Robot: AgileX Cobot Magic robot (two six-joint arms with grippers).
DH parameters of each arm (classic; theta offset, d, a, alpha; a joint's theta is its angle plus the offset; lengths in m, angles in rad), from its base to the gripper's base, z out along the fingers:
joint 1: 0 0.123 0 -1.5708
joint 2: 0.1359 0 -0.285 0
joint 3: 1.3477 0 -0.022 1.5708
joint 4: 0 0.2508 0 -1.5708
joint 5: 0 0 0.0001 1.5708
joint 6: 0 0.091 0 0
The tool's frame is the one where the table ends.
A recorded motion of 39 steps. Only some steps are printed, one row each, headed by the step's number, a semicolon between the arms.
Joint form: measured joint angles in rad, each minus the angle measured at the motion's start. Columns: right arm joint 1, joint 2, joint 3, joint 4, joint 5, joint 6; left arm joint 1, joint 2, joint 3, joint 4, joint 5, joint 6.
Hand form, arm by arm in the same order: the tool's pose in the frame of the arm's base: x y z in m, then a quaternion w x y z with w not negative. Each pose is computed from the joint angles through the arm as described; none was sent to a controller.
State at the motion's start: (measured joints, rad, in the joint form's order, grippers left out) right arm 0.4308 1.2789 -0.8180 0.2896 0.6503 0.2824; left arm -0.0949 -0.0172 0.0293 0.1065 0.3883 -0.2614
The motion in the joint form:
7: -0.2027 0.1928 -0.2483 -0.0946 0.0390 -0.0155; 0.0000 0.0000 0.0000 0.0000 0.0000 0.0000
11: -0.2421 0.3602 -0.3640 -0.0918 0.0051 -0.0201; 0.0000 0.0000 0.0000 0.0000 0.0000 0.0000
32: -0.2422 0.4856 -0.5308 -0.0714 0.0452 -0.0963; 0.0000 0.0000 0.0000 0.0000 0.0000 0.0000
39: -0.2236 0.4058 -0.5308 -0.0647 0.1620 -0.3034; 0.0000 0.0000 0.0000 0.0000 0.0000 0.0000
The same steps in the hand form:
7: 0.2940 0.0798 0.2743 0.24851 0.07349 0.95479 0.14567; 0.0521 -0.0013 0.1696 0.58606 -0.03926 0.80712 -0.05953
11: 0.3389 0.0758 0.2551 0.24360 0.09439 0.95550 0.13697; 0.0521 -0.0013 0.1696 0.58606 -0.03926 0.80712 -0.05953
32: 0.3752 0.0845 0.2561 0.24699 0.06045 0.95721 0.13817; 0.0521 -0.0013 0.1696 0.58606 -0.03926 0.80712 -0.05953
39: 0.3529 0.0892 0.2809 0.24033 -0.05568 0.96149 0.12115; 0.0521 -0.0013 0.1696 0.58606 -0.03926 0.80712 -0.05953

